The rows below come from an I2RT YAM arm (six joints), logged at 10 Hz.
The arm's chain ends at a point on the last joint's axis. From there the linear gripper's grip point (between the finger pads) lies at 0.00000 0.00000 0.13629 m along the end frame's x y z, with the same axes.
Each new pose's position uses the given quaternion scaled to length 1; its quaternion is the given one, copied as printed.
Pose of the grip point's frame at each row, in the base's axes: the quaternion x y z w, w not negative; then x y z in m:
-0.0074 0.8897 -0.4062 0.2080 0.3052 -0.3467 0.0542
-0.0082 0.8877 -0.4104 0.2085 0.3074 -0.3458 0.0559
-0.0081 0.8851 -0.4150 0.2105 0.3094 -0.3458 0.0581
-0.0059 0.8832 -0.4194 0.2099 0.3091 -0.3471 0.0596
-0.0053 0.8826 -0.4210 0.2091 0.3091 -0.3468 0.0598
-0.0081 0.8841 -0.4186 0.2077 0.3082 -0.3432 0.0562
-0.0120 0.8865 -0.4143 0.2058 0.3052 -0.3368 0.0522
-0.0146 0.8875 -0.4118 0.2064 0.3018 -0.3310 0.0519
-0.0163 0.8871 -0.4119 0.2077 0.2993 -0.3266 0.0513
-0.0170 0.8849 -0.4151 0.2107 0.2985 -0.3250 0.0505
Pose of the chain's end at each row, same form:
-0.0074 0.8897 -0.4062 0.2080 0.2539 -0.2486 0.1337
-0.0082 0.8877 -0.4104 0.2085 0.2560 -0.2470 0.1344
-0.0081 0.8851 -0.4150 0.2105 0.2577 -0.2461 0.1354
-0.0059 0.8832 -0.4194 0.2099 0.2579 -0.2465 0.1359
-0.0053 0.8826 -0.4210 0.2091 0.2582 -0.2458 0.1359
-0.0081 0.8841 -0.4186 0.2077 0.2572 -0.2428 0.1330
-0.0120 0.8865 -0.4143 0.2058 0.2541 -0.2374 0.1302
-0.0146 0.8875 -0.4118 0.2064 0.2502 -0.2322 0.1304
-0.0163 0.8871 -0.4119 0.2077 0.2472 -0.2279 0.1296
-0.0170 0.8849 -0.4151 0.2107 0.2458 -0.2259 0.1277

